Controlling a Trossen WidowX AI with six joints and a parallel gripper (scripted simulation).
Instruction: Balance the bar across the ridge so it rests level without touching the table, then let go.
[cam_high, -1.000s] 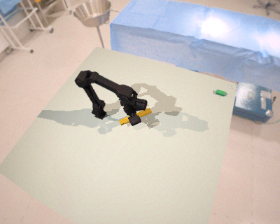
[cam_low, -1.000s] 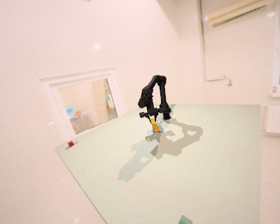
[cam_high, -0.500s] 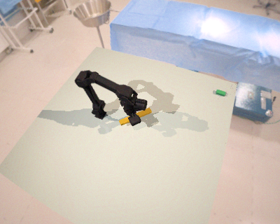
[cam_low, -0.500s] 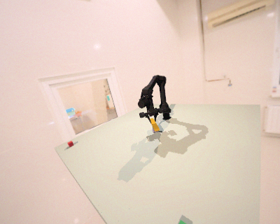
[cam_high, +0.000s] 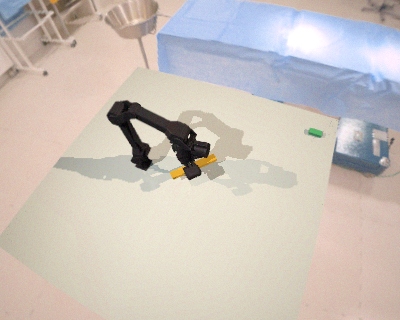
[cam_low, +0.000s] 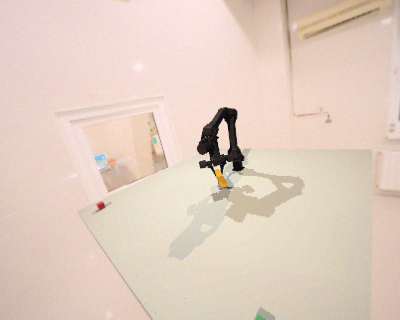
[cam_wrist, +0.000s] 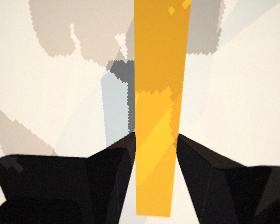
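Right now the bar is 20 mm to the left of my gripper tip and 20 mm ahead of it. From my gripper tip the other things lie so: small red block (530 mm to the right, 500 mm ahead, 40 mm below); then small green block (500 mm ahead, 470 mm to the left, 50 mm below).
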